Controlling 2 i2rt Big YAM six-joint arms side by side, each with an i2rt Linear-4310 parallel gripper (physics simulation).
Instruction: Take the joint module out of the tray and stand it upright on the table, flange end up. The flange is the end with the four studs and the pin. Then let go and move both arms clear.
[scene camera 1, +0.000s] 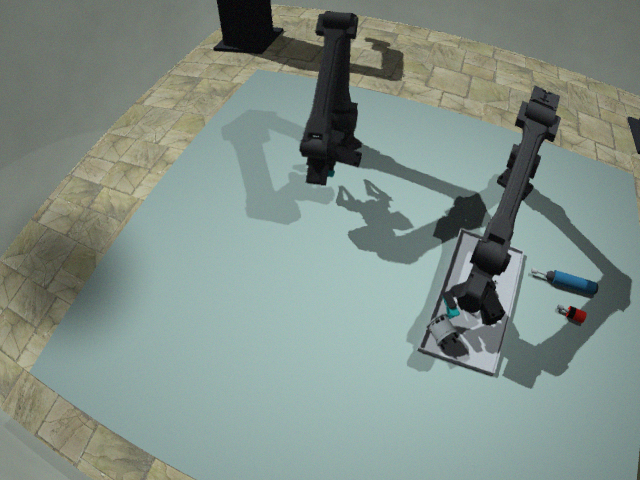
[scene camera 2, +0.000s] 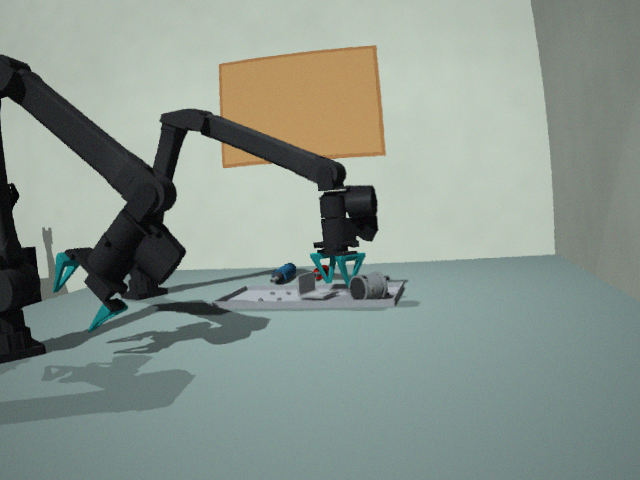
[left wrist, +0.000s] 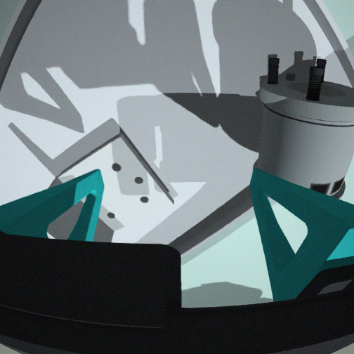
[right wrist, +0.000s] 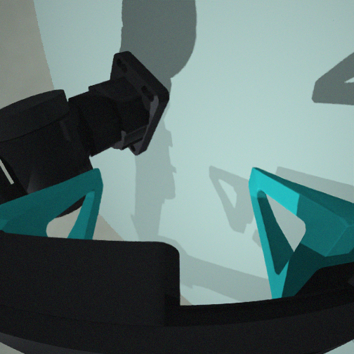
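Pixels of known places: left gripper, fingertip midpoint: (scene camera 1: 464, 310) (scene camera 2: 339, 284); right gripper, fingertip midpoint: (scene camera 2: 72, 311); left arm's base, link origin: (scene camera 2: 144, 295); right arm's base, link origin: (scene camera 2: 12, 355).
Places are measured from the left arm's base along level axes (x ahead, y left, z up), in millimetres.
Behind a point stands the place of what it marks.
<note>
The joint module (scene camera 1: 443, 329) {y 150, x 647, z 63 mm} (scene camera 2: 369, 286) {y 116, x 656, z 43 mm} (left wrist: 305, 145) is a light grey cylinder lying on its side in the tray (scene camera 1: 457, 362) {y 232, x 667, z 10 mm} (scene camera 2: 310, 305) {y 58, x 539, z 6 mm} (left wrist: 215, 220), near the tray's lower-left corner in scene camera 1. Its studs point toward the lower right there and to the upper part of the left wrist view. My left gripper (scene camera 2: 339, 283) {y 153, x 552, z 36 mm} (left wrist: 176, 177) is open and empty, low over the tray beside the module, which lies beyond its right finger in the left wrist view. My right gripper (scene camera 2: 72, 311) {y -474, x 429, z 83 mm} (right wrist: 175, 175) is open and empty above the table, far from the tray.
A grey angled bracket (scene camera 2: 307, 284) {y 147, x 466, z 35 mm} (left wrist: 135, 185) with holes lies in the tray near the left gripper. Several small dark spots show on the tray floor. A blue tool (scene camera 1: 573, 283) {y 367, x 233, z 35 mm} (scene camera 2: 283, 273) {y 306, x 262, z 30 mm} and a red one (scene camera 1: 575, 314) {y 426, x 318, z 29 mm} (scene camera 2: 321, 271) lie beside the tray.
</note>
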